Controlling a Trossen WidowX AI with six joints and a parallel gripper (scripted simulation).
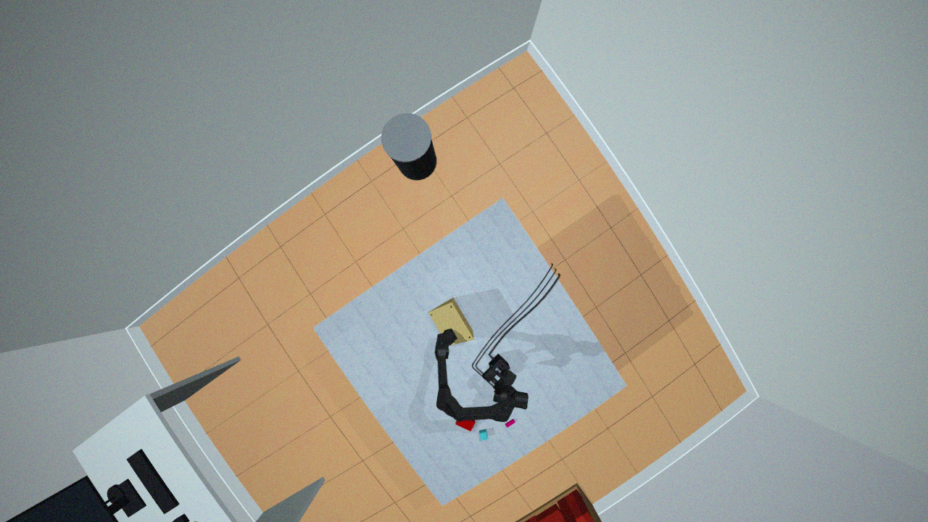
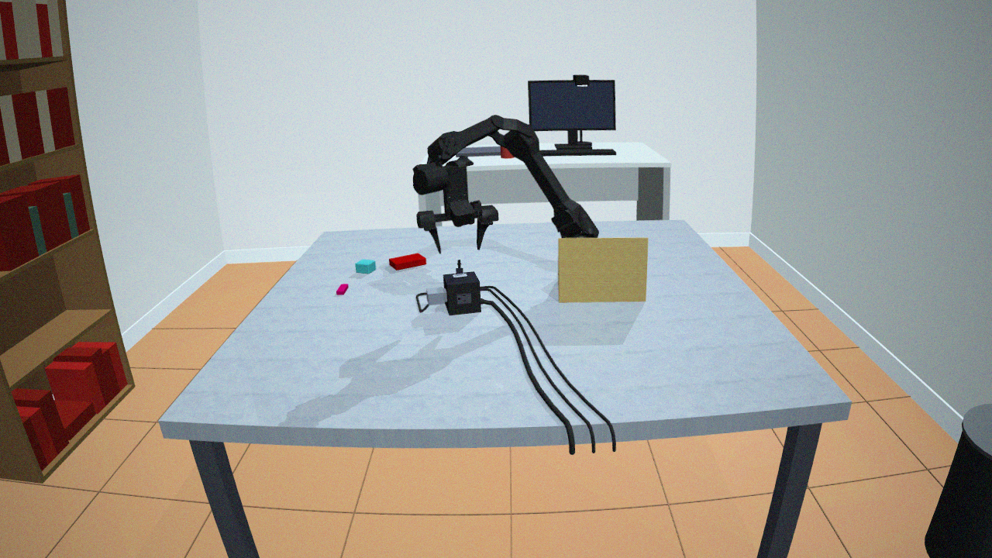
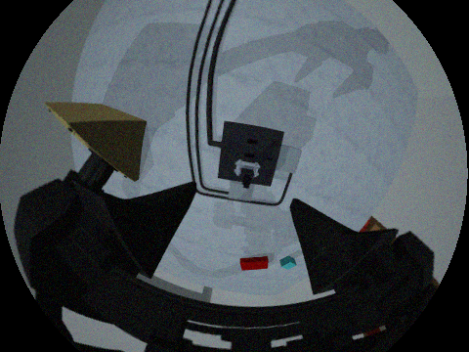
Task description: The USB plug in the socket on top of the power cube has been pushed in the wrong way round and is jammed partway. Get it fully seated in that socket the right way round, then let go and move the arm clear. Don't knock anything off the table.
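The USB plug is 40 mm below my gripper tip. Also, from my gripper tip: red block (200 mm ahead, 310 mm to the right, 120 mm below); magenta piece (340 mm ahead, 90 mm to the right, 130 mm below); cyan cube (310 mm ahead, 260 mm to the right, 120 mm below).
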